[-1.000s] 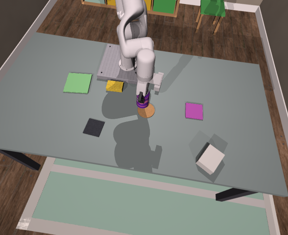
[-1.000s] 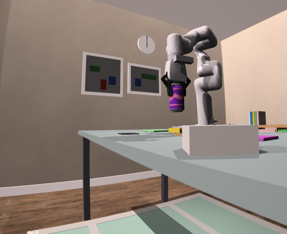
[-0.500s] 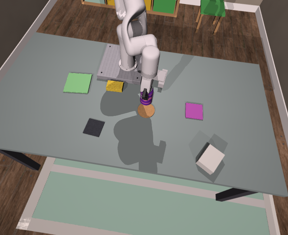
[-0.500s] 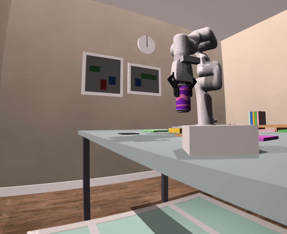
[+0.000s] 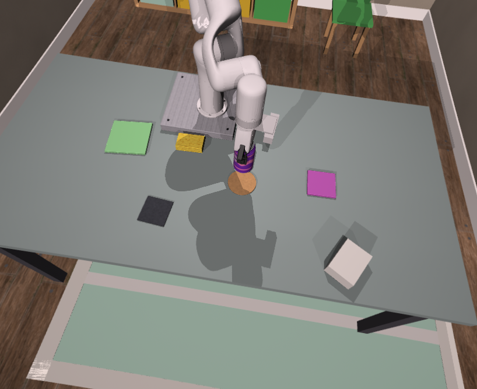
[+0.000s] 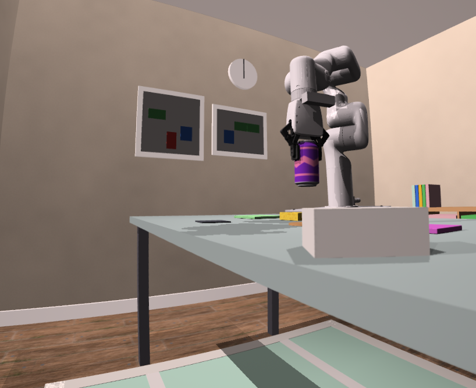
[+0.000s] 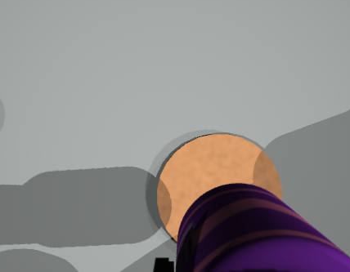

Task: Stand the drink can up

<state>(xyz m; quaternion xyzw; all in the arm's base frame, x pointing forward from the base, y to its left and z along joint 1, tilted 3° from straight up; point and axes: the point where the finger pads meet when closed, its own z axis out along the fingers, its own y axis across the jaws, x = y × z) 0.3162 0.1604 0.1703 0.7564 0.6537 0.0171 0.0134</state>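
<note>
The round cork coaster is 190 mm below my hand. Also, from my hand: purple drink can 20 mm below; black square coaster 160 mm ahead, 280 mm to the right, 190 mm below; magenta square coaster 30 mm behind, 300 mm to the left, 190 mm below.
</note>
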